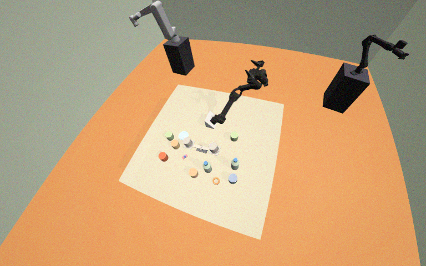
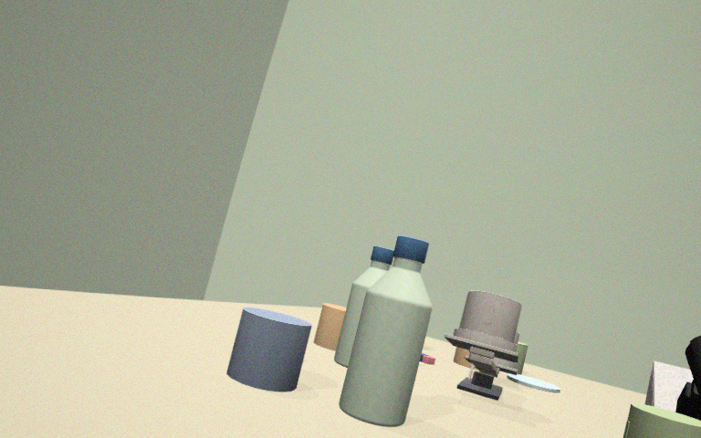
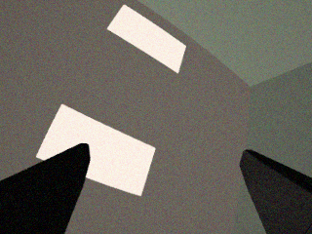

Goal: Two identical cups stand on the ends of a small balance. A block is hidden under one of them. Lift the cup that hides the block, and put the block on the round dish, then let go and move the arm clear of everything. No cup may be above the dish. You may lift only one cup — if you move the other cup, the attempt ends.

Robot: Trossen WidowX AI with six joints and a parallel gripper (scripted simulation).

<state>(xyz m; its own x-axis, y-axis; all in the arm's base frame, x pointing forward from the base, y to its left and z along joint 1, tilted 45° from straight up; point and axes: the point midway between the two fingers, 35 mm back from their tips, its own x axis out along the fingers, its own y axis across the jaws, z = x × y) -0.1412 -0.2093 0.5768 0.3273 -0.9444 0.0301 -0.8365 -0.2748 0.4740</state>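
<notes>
The grey cup is 550 mm below my gripper tip, 500 mm ahead of it and 360 mm to the right of it. The rest, counted from my gripper tip: balance (590 mm below, 490 mm ahead, 200 mm to the right); then mint-green block (570 mm below, 500 mm ahead, 330 mm to the right); then balance beam (570 mm below, 490 mm ahead, 200 mm to the right).
</notes>
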